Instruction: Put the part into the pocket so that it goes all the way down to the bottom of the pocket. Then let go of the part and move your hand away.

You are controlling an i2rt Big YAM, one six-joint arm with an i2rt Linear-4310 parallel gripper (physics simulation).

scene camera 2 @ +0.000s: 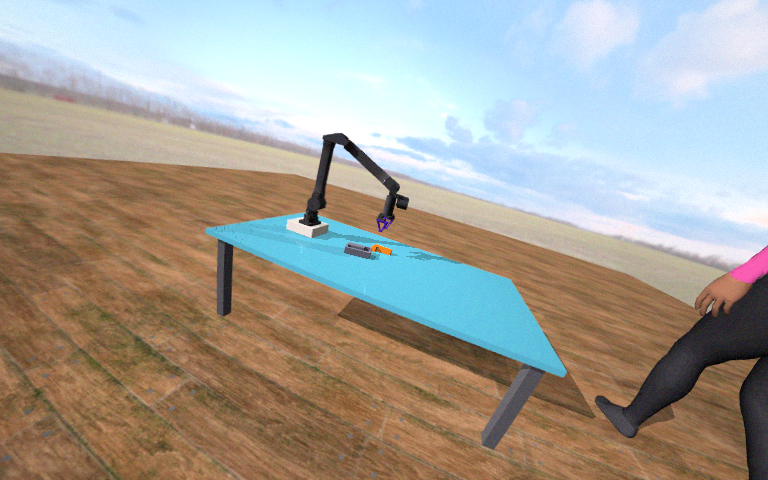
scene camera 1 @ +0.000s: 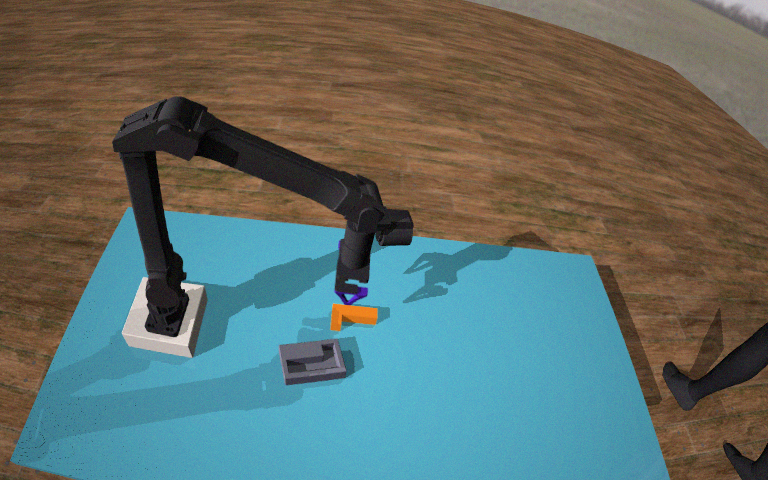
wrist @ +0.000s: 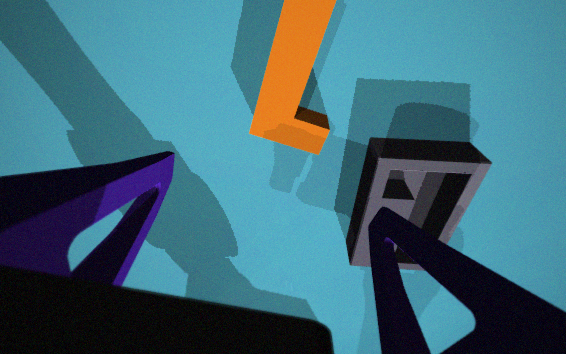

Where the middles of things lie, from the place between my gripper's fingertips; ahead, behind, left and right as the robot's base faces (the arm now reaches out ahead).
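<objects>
Grey pocket block [scene camera 1: 306,362]: 110 mm below my hand, 70 mm behind it and 140 mm to the right of it. The orange L-shaped block [scene camera 1: 355,314] is 30 mm ahead of my hand and 120 mm below it.
</objects>
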